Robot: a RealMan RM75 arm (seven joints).
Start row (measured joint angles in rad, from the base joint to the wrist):
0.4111, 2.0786, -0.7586, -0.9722, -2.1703, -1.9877, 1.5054
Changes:
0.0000, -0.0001, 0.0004, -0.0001, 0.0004, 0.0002, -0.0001
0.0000, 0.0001, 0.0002, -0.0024, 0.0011, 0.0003, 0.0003
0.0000, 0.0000, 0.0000, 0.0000, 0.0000, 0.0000, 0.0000
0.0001, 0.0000, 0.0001, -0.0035, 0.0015, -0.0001, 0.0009
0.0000, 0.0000, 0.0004, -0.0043, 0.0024, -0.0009, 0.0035
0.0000, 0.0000, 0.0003, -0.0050, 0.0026, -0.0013, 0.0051
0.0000, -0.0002, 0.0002, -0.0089, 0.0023, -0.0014, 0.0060
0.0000, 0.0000, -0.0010, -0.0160, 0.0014, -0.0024, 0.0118
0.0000, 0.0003, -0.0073, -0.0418, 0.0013, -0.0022, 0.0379
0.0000, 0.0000, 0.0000, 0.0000, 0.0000, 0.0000, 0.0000
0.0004, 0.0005, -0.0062, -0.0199, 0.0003, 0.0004, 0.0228
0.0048, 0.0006, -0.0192, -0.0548, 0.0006, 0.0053, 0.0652
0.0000, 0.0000, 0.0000, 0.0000, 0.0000, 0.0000, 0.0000
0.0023, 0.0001, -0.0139, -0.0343, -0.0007, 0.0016, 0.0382
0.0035, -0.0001, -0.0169, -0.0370, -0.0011, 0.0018, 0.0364
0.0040, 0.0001, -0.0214, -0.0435, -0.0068, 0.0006, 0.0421
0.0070, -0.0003, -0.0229, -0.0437, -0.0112, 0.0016, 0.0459
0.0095, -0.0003, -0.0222, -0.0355, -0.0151, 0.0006, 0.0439
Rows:
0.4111, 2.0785, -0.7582, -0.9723, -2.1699, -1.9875, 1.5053
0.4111, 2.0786, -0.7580, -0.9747, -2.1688, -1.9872, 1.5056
0.4111, 2.0786, -0.7580, -0.9747, -2.1688, -1.9872, 1.5056
0.4112, 2.0786, -0.7579, -0.9782, -2.1673, -1.9873, 1.5065
0.4112, 2.0786, -0.7575, -0.9825, -2.1649, -1.9882, 1.5100
0.4112, 2.0786, -0.7572, -0.9875, -2.1623, -1.9895, 1.5151
0.4112, 2.0784, -0.7570, -0.9964, -2.1600, -1.9909, 1.5211
0.4112, 2.0784, -0.7580, -1.0124, -2.1586, -1.9933, 1.5329
0.4112, 2.0787, -0.7653, -1.0542, -2.1573, -1.9955, 1.5708
0.4112, 2.0787, -0.7653, -1.0542, -2.1573, -1.9955, 1.5708
0.4116, 2.0792, -0.7715, -1.0741, -2.1570, -1.9951, 1.5936
0.4164, 2.0798, -0.7907, -1.1289, -2.1564, -1.9898, 1.6588
0.4164, 2.0798, -0.7907, -1.1289, -2.1564, -1.9898, 1.6588
0.4187, 2.0799, -0.8046, -1.1632, -2.1571, -1.9882, 1.6970
0.4222, 2.0798, -0.8215, -1.2002, -2.1582, -1.9864, 1.7334
0.4262, 2.0799, -0.8429, -1.2437, -2.1650, -1.9858, 1.7755
0.4332, 2.0796, -0.8658, -1.2874, -2.1762, -1.9842, 1.8214
0.4427, 2.0793, -0.8880, -1.3229, -2.1913, -1.9836, 1.8653

